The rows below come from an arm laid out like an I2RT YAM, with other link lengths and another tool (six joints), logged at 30 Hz.
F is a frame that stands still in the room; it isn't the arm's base.
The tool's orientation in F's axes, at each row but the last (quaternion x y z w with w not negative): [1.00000 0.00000 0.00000 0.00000]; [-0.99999 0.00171 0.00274 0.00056]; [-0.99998 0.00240 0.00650 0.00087]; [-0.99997 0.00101 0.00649 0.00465]
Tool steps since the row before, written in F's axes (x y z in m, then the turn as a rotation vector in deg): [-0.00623 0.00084 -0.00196 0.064 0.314 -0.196]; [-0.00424 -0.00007 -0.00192 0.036 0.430 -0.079]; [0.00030 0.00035 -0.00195 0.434 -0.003 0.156]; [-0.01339 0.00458 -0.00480 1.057 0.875 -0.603]
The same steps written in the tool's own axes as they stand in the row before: [-0.00623 -0.00084 0.00196 0.064 -0.314 0.196]; [-0.00423 0.00009 0.00194 0.035 -0.430 0.079]; [0.00032 -0.00035 0.00195 0.432 0.001 -0.162]; [-0.01334 -0.00451 0.00502 1.063 -0.872 0.597]
